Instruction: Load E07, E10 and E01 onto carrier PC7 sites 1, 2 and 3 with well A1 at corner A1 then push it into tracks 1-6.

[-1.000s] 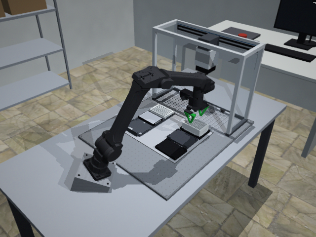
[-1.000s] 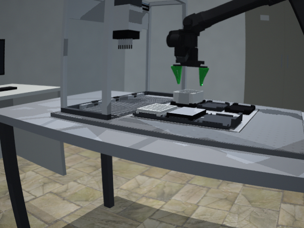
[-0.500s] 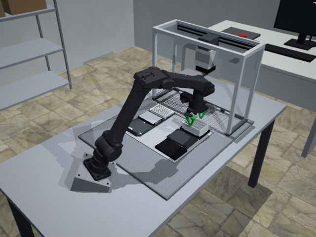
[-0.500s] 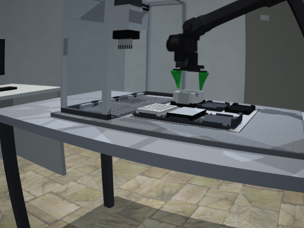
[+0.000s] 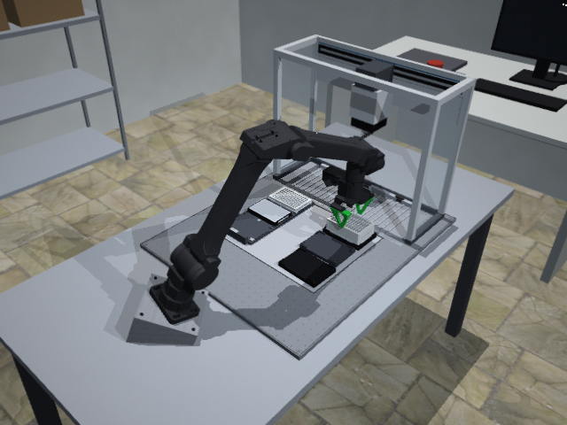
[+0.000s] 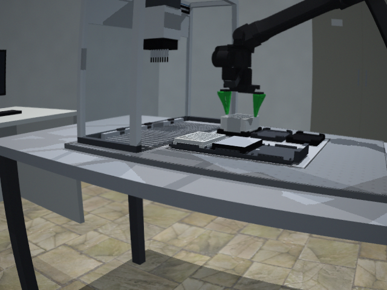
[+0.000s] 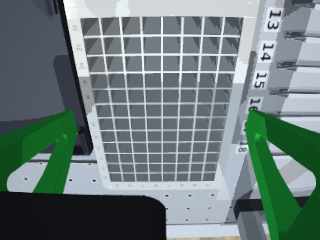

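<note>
Now: hand 6 cm above the plate nest S3. Also, from my hand: plate nest S1: 22 cm behind, 6 cm below, 3 cm to the right; then 96-well plate E01: 25 cm to the left, 5 cm below, 2 cm behind; then plate nest S2: 11 cm behind, 6 cm below, 1 cm to the right.
</note>
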